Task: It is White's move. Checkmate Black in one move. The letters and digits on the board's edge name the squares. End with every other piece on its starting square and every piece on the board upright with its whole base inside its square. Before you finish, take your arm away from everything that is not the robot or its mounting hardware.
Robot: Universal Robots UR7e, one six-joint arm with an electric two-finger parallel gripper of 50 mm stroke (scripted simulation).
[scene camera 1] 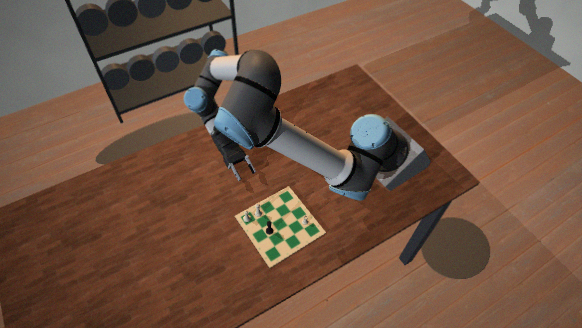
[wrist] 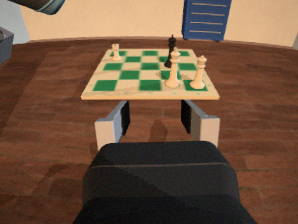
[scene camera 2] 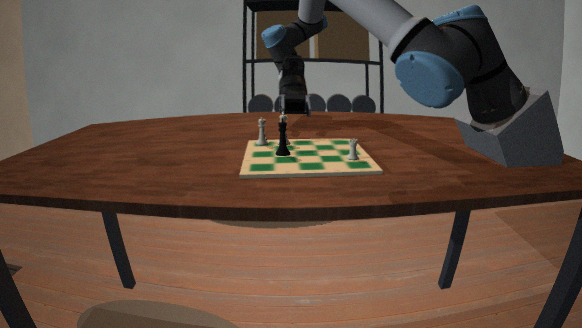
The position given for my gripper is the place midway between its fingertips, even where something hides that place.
In view: my gripper [scene camera 2: 296, 112] and a green-and-cream chessboard [scene camera 2: 308, 157].
The green-and-cream chessboard is seen too in scene camera 1 [scene camera 1: 284, 209] and in the wrist view [wrist: 140, 74]. My gripper is seen too in scene camera 1 [scene camera 1: 247, 176] and in the wrist view [wrist: 155, 110].
